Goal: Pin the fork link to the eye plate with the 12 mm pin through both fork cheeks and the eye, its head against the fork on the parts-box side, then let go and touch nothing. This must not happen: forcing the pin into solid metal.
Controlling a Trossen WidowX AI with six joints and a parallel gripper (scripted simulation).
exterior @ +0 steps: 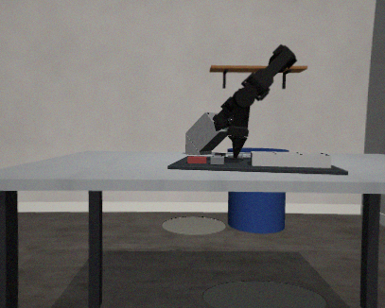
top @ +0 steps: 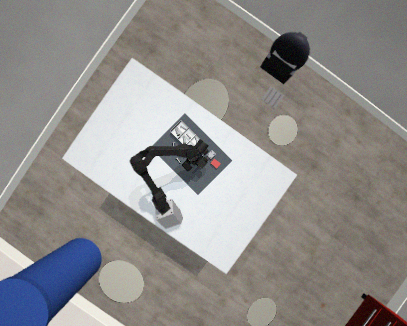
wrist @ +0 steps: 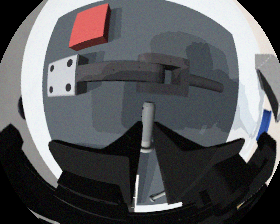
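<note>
The eye plate lies 20 mm ahead of my hand, 50 mm to the right of it and 30 mm below it. Also, from my hand: grey pin (30 mm below); then dark mat (10 mm behind, 50 mm to the left, 50 mm below); then fork link (20 mm behind, 60 mm to the right, 30 mm below).
</note>
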